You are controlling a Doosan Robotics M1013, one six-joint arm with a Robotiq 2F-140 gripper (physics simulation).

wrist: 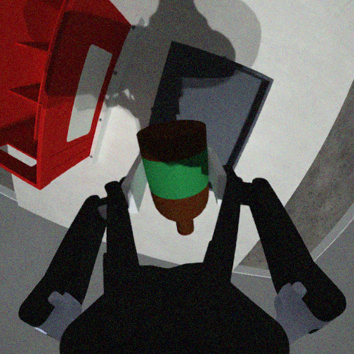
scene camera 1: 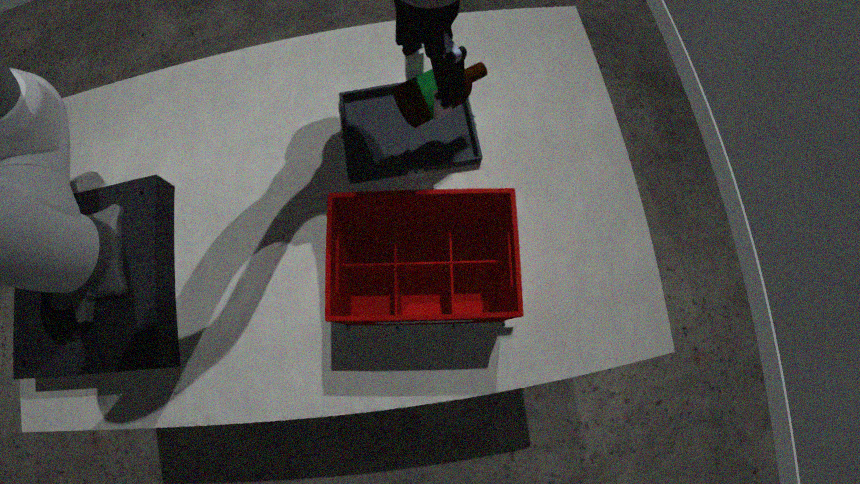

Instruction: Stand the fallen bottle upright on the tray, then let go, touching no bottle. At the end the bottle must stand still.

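Places are measured from the arm's base along level axes (x back, y left, z down), in millimetres.
Pixels of known places: gripper, between the fingertips: (scene camera 1: 428, 97); arm's base, origin of its link: (scene camera 1: 88, 258).
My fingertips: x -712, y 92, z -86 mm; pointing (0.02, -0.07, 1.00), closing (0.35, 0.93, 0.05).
Note:
Ahead of a thing's pixels: the offset from my fingertips to its top centre. "pt": to the spot under its first point. Level surfaces: height alone.
The brown bottle with a green label band @(dx -32, dy +12, dz -46 mm) (scene camera 1: 424, 85) (wrist: 176, 179) is held tilted, close to lying. In the scene view its neck points right and its base points lower left. It is above the dark grey tray @(pt dx +41, dy -67, dz +140 mm) (scene camera 1: 415, 171) (wrist: 256, 120), and its shadow falls on the tray floor apart from it. My gripper (scene camera 1: 432, 78) (wrist: 175, 162) is shut on the bottle, one pad on each side at the label. In the scene view the near finger hides part of the bottle's shoulder.
A red crate with compartments @(dx +68, dy -252, dz -20 mm) (scene camera 1: 423, 317) (wrist: 47, 150) stands next to the tray, below it in the scene view. The robot's dark base block (scene camera 1: 157, 270) is at the left. The pale table top @(dz +155 mm) (scene camera 1: 577, 240) lies under them, and its right edge borders the floor.

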